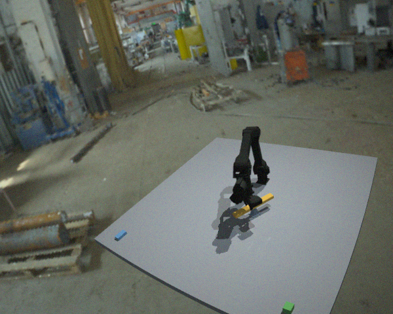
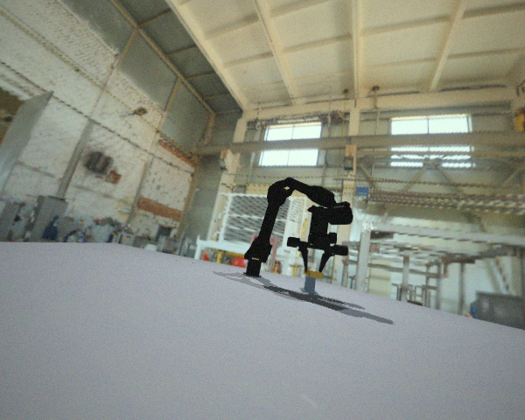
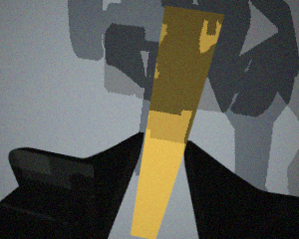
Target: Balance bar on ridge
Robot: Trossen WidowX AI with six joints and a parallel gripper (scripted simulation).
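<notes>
The bar is 2 cm behind my gripper tip and 1 cm to the left of it. Also, from my gripper tip: green cube 43 cm ahead, 42 cm to the left, 4 cm below; small blue block 58 cm to the right, 43 cm ahead, 5 cm below; blue-grey ridge 3 cm below, 2 cm behind, 1 cm to the left.
</notes>
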